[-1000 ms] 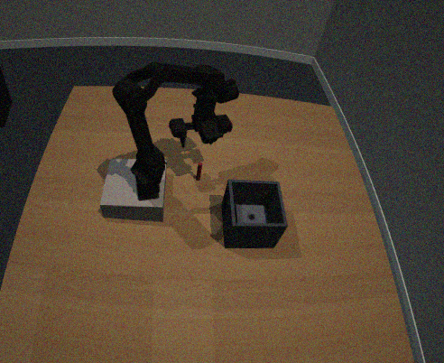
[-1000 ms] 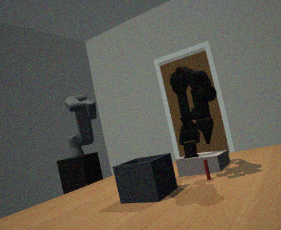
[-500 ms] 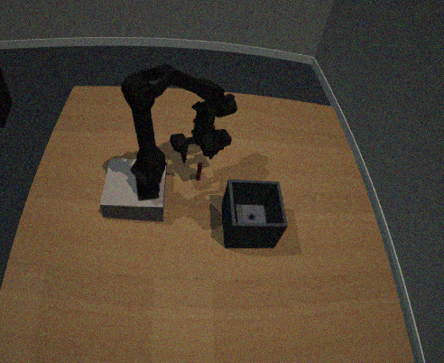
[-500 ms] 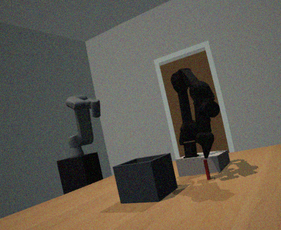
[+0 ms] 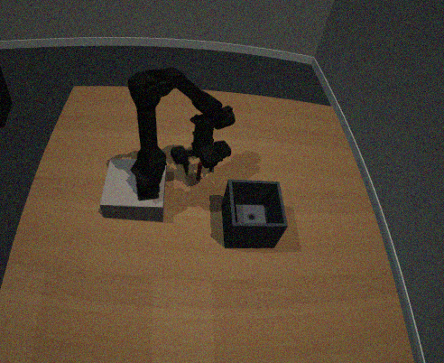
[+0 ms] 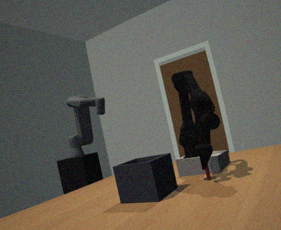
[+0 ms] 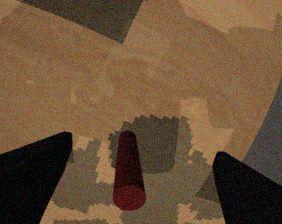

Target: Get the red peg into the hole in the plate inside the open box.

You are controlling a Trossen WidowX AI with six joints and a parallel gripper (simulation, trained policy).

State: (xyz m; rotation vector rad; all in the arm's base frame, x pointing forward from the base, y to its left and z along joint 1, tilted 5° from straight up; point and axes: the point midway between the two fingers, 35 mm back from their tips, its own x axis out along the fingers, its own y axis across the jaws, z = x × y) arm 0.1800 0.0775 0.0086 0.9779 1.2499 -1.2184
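Right now the red peg is 10 mm ahead of my gripper tip, 10 mm to the left of it and 10 mm below it. The rest, counted from my gripper tip: light grey plate: 120 mm ahead, 200 mm to the right, 10 mm below.
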